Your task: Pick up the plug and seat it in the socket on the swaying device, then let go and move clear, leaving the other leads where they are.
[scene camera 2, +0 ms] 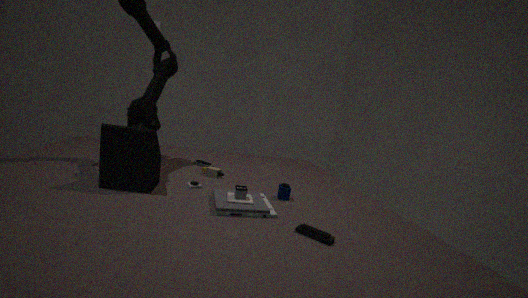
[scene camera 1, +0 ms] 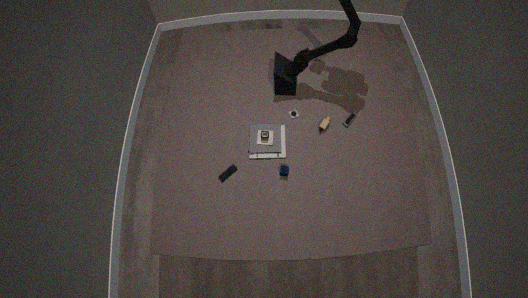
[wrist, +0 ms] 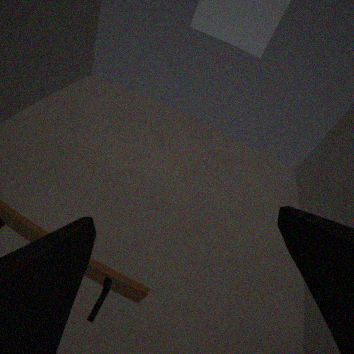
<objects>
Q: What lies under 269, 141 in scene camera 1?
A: A device.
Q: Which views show my gripper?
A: The wrist view only.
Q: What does my gripper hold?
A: Nothing.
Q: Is my gripper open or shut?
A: Open.
</objects>
